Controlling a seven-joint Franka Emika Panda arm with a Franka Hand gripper.
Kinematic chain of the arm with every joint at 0, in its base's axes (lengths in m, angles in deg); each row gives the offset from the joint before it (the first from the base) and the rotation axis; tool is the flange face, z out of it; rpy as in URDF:
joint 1: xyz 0 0 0.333 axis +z
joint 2: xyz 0 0 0 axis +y
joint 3: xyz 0 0 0.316 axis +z
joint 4: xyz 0.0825 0 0 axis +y
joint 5: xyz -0.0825 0 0.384 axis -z
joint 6: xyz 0 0 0 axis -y
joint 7: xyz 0.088 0 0 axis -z
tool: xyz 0 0 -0.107 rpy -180 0 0
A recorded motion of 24 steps. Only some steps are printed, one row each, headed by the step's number.
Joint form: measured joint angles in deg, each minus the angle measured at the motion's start. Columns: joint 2, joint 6, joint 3, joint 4, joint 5, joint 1, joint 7.
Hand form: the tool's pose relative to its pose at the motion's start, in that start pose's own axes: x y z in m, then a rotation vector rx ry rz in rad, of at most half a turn. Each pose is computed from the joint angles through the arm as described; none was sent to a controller.
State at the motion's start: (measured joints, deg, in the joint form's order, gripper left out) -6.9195 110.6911 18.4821 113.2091 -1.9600 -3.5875 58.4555
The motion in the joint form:
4: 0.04 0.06 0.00 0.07 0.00 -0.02 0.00
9: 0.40 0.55 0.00 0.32 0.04 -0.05 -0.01
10: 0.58 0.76 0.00 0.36 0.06 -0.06 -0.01
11: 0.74 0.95 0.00 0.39 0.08 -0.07 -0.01
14: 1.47 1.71 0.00 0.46 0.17 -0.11 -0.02
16: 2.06 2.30 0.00 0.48 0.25 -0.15 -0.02
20: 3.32 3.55 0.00 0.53 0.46 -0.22 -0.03
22: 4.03 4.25 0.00 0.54 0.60 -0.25 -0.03
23: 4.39 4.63 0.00 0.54 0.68 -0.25 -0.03
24: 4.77 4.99 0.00 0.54 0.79 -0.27 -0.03
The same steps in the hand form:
4: 0.0002 0.0001 0.0009 -0.0006 -0.0006 0.0004
9: 0.0014 -0.0004 0.0054 -0.0015 -0.0025 0.0007
10: 0.0021 -0.0009 0.0070 -0.0012 -0.0031 0.0009
11: 0.0026 -0.0013 0.0084 -0.0009 -0.0034 0.0010
14: 0.0052 -0.0032 0.0145 0.0003 -0.0055 0.0012
16: 0.0073 -0.0047 0.0191 0.0014 -0.0070 0.0016
20: 0.0116 -0.0078 0.0292 0.0031 -0.0097 0.0017
22: 0.0139 -0.0096 0.0347 0.0042 -0.0109 0.0015
23: 0.0149 -0.0106 0.0375 0.0051 -0.0112 0.0011
24: 0.0162 -0.0115 0.0405 0.0052 -0.0114 0.0008

